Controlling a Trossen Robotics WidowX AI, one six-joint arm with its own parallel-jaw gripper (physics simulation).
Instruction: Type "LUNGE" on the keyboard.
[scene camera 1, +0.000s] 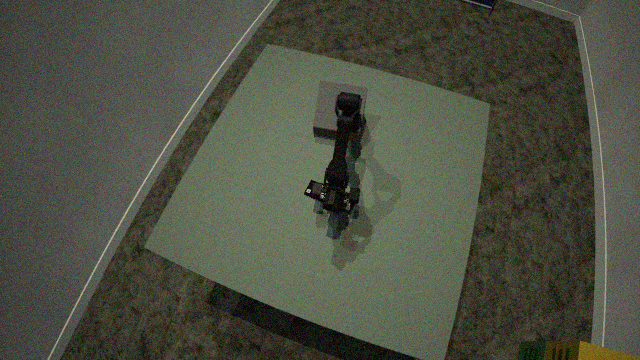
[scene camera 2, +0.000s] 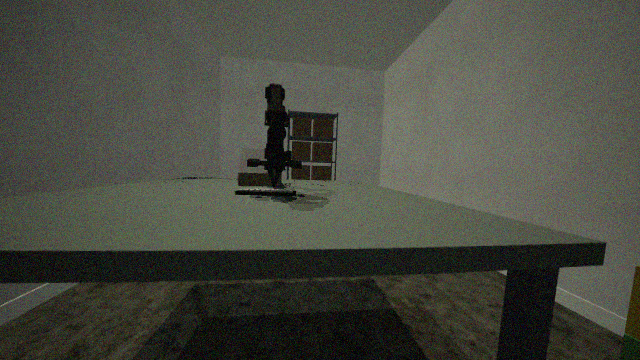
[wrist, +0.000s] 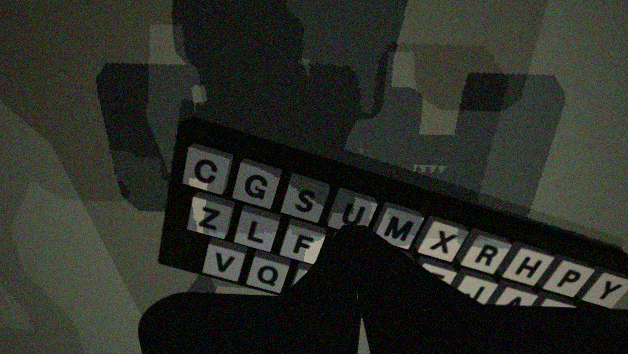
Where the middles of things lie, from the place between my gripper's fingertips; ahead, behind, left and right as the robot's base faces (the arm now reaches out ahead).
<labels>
My hand is 3 cm to the left of the keyboard (wrist: 181, 248), 2 cm past it and 2 cm above it.
</labels>
